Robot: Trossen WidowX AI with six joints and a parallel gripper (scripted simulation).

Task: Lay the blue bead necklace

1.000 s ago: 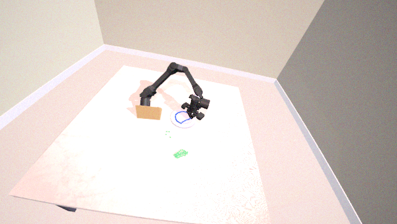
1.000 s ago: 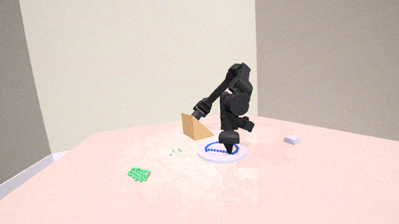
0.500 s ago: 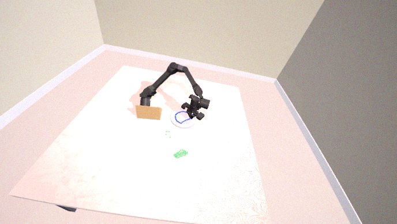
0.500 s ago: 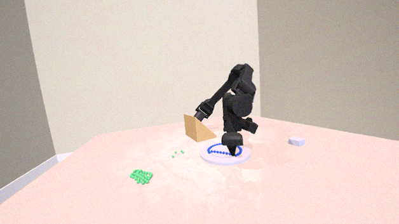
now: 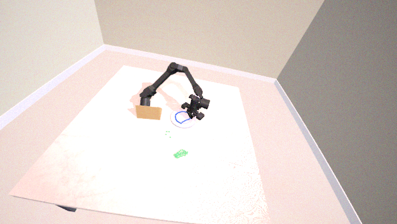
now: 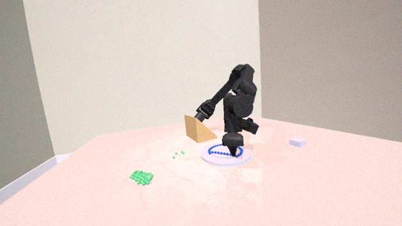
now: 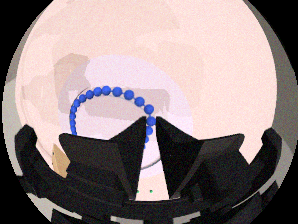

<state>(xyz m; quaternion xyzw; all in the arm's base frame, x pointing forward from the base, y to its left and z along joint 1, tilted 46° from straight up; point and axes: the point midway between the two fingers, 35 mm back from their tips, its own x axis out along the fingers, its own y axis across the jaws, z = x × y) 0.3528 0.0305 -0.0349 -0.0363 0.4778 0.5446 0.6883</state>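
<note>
Now: gripper tip 60 mm past the round white bead board and 10 mm above it. From my gripper tip the other things lie so: small grey block (50 mm ahead, 300 mm to the left).
</note>
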